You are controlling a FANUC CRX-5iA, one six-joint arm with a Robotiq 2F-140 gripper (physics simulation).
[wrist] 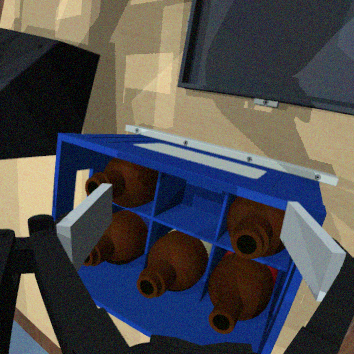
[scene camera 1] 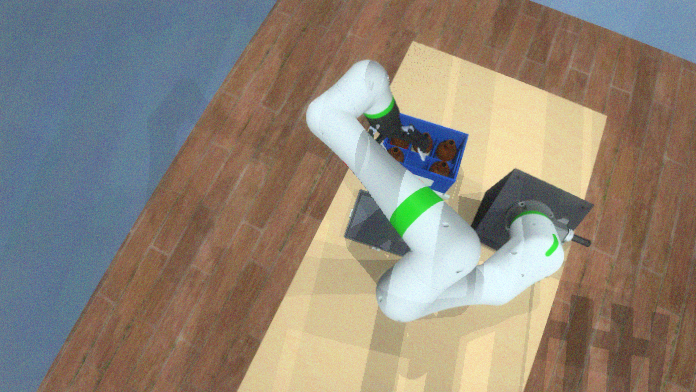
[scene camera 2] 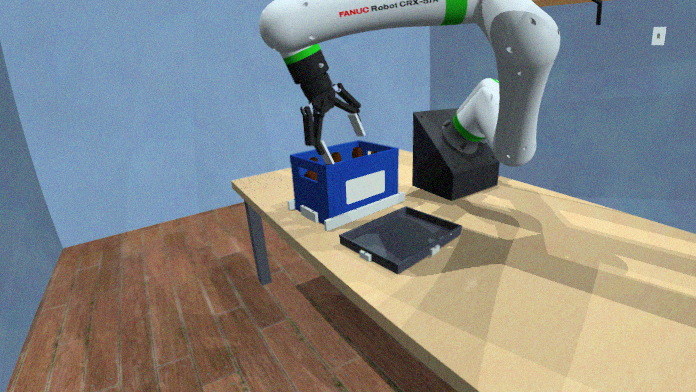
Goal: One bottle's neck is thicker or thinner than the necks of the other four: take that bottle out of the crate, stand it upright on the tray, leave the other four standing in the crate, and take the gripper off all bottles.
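Where they show: gripper, fingertip midpoint: [wrist: 197,211] [scene camera 1: 404,156] [scene camera 2: 346,148]; arm's base, origin of the base link: [scene camera 1: 528,219] [scene camera 2: 458,138].
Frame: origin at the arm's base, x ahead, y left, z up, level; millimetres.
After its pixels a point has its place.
Note:
The blue crate [scene camera 1: 461,156] @[z -1, x 276, y -119 mm] [scene camera 2: 337,200] @[z -104, x 507, y -5 mm] [wrist: 290,185] @[z -74, x 508, y -5 mm] holds five brown bottles, all standing. The bottle [scene camera 1: 396,154] @[z -23, x 484, y -44 mm] [wrist: 255,215] @[z -45, x 489, y -38 mm] in the tray-side row, right end in the wrist view, looks thicker at the neck. The others are one [wrist: 135,182] @[z -57, x 345, y -63 mm] at that row's left end and three [wrist: 122,235] @[z -59, x 343, y -138 mm] [wrist: 177,260] @[z -54, x 426, y -128 mm] [wrist: 240,290] @[z -50, x 503, y -122 mm] in the far row. The tray-side middle compartment is empty. My gripper [scene camera 1: 400,144] @[z 26, x 454, y -29 mm] [scene camera 2: 344,145] @[z 26, x 454, y -29 mm] [wrist: 197,211] @[z 26, x 454, y -29 mm] is open, tilted over the crate, with nothing between its fingers. The dark tray [scene camera 1: 367,220] @[z -171, x 492, y 185 mm] [scene camera 2: 400,235] @[z -171, x 426, y 159 mm] [wrist: 250,50] @[z -171, x 399, y 134 mm] holds no bottle.
A pale rail [scene camera 2: 362,212] @[z -160, x 428, y 0 mm] [wrist: 215,151] @[z -146, x 401, y -9 mm] runs along the crate's tray side. The black robot base [scene camera 1: 540,195] @[z 61, x 11, y -67 mm] [scene camera 2: 432,160] @[z -60, x 126, y -8 mm] [wrist: 45,95] @[z -81, x 126, y -2 mm] stands beyond the crate's end. The arm [scene camera 1: 380,165] @[z 411, x 476, y 174 mm] passes over part of the tray.

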